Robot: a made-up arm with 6 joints.
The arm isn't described. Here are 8 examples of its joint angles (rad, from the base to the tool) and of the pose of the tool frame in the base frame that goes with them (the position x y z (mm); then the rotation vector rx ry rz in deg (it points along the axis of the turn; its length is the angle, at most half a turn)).
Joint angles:
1: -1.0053 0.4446 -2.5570 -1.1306 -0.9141 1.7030
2: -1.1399 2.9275 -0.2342 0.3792 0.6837 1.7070
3: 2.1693 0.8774 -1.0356 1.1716 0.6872 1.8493
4: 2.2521 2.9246 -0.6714 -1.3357 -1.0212 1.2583
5: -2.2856 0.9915 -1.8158 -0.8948 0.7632 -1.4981
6: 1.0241 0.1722 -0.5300 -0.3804 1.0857 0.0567
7: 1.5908 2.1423 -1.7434 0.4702 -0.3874 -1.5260
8: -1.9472 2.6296 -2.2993 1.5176 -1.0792 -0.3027
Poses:
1: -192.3 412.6 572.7 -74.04 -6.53 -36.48
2: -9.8 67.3 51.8 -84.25 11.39 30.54
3: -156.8 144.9 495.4 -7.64 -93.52 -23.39
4: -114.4 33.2 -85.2 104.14 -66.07 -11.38
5: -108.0 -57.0 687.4 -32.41 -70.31 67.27
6: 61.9 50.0 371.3 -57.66 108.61 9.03
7: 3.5 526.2 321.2 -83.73 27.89 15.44
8: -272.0 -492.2 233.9 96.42 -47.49 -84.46
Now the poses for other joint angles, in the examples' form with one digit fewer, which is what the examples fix.
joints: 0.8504 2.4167 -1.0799 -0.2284 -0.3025 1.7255
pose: 240 282 -1 50.8 154.5 49.9
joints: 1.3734 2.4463 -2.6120 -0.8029 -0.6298 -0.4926
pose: 72 537 471 -52.8 -8.9 20.4
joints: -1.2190 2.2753 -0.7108 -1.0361 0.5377 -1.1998
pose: 43 -223 2 73.6 -135.6 -19.8
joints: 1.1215 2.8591 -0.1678 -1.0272 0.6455 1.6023
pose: 13 -70 48 52.1 -107.3 97.0
